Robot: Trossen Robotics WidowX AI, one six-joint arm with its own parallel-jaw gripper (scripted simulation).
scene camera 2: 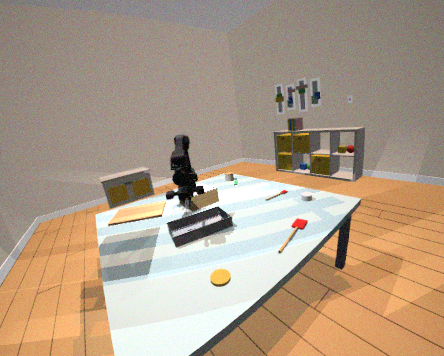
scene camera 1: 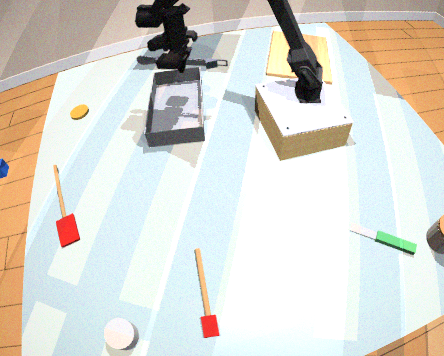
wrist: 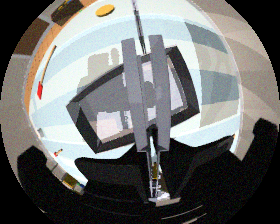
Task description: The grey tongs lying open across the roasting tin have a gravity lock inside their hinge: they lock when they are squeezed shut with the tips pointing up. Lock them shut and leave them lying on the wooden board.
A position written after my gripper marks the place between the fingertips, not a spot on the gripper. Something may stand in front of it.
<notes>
I see my gripper (scene camera 1: 182, 72), a wooden board (scene camera 1: 278, 66) and a roasting tin (scene camera 1: 175, 108).
My gripper shows as well in the wrist view (wrist: 150, 132). The wooden board is seen too in scene camera 2 (scene camera 2: 153, 210). The roasting tin is seen too in scene camera 2 (scene camera 2: 190, 228) and in the wrist view (wrist: 100, 112).
</notes>
